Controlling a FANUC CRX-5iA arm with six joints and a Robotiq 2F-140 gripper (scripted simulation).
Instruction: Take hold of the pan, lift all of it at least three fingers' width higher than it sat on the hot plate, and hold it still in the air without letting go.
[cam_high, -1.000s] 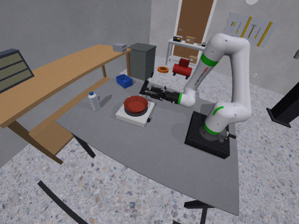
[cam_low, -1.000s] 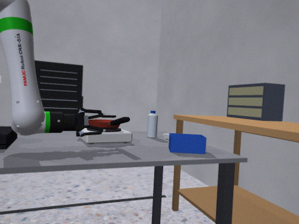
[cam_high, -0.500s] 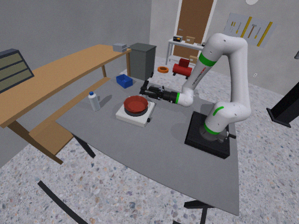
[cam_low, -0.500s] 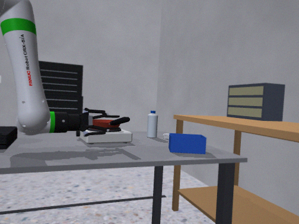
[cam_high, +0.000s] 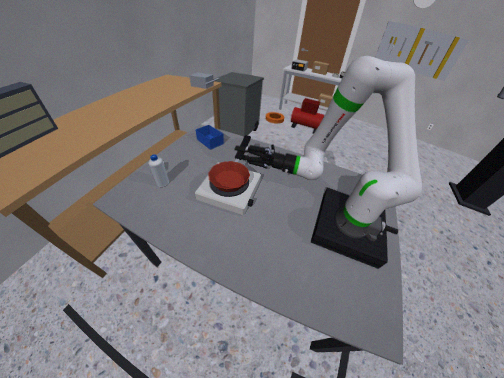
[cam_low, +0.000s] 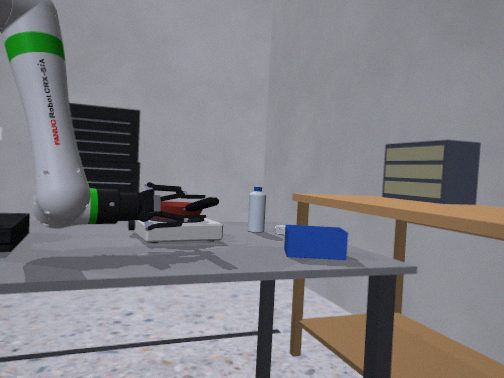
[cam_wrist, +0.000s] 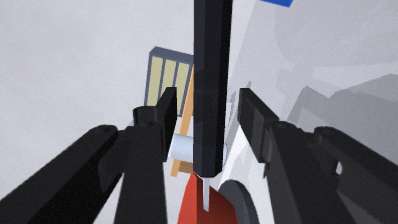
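The pan lies 10 mm behind my hand, 100 mm to the left of it and 20 mm below it. From my hand the other things lie so: hot plate: 40 mm behind, 160 mm to the left, 80 mm below; then white bottle: 310 mm ahead, 280 mm to the left, 30 mm below.
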